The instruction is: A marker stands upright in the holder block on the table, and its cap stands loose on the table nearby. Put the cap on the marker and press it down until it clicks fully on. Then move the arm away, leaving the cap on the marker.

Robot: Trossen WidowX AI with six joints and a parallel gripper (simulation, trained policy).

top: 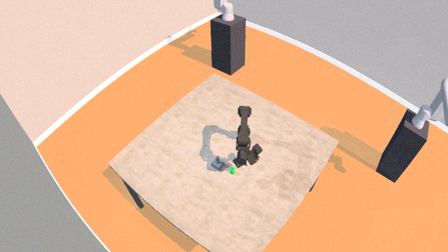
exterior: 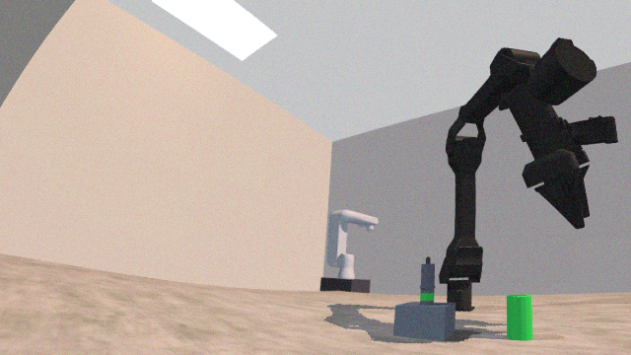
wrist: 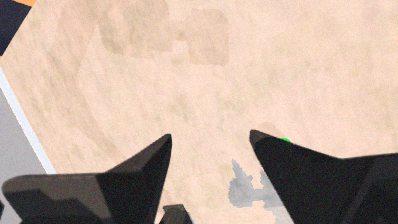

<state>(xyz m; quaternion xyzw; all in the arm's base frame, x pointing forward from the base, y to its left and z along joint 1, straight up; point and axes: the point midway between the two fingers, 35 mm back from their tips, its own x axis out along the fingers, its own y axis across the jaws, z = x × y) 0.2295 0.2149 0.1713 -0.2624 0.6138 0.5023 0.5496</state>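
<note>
The green cap lies 110 mm below my gripper tip, 100 mm to the right of it and 60 mm ahead of it. From my gripper tip the other things lie so: grey marker: 210 mm to the right, 80 mm ahead, 60 mm below; grey holder block: 210 mm to the right, 120 mm below, 80 mm ahead.
</note>
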